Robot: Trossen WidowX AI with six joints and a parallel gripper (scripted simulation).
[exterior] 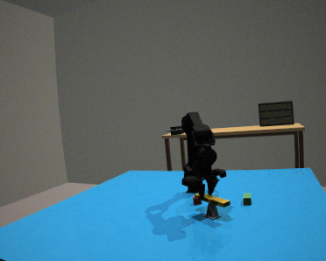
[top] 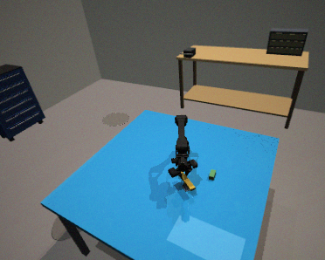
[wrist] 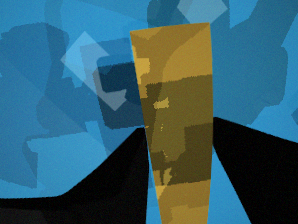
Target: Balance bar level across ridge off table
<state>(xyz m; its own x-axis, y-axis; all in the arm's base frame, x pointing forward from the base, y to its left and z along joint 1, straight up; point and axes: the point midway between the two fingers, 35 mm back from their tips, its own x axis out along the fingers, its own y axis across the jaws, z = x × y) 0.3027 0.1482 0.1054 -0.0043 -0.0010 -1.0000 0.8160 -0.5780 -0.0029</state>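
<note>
Now: gripper tip 30 mm to the right of the yellow bar and 20 mm short of it. The rest, counted from my gripper tip: small red block: 120 mm behind, 80 mm to the right, 50 mm below; green block: 150 mm to the left, 140 mm behind, 50 mm below.
</note>
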